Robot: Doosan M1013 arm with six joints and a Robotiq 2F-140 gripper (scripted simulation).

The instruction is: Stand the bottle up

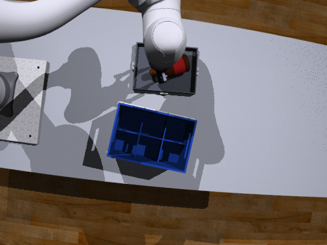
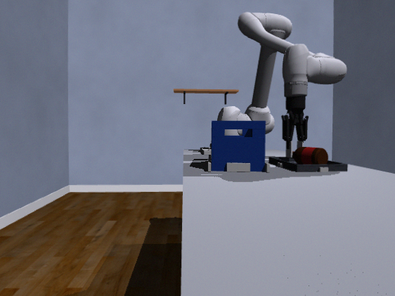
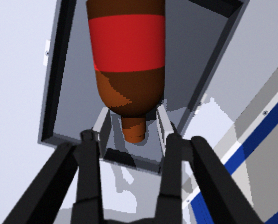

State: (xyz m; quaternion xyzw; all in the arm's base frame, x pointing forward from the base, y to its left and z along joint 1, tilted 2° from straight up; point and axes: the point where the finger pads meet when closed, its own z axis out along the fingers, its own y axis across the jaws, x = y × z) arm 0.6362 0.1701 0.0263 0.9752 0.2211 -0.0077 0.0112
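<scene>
The bottle lies 4 cm ahead of my hand, 2 cm to the left of it and 2 cm below it. Also, from my hand: blue crate (1 cm ahead, 25 cm to the right, 2 cm above); then dark tray (4 cm ahead, 2 cm to the left, 5 cm below).
</scene>
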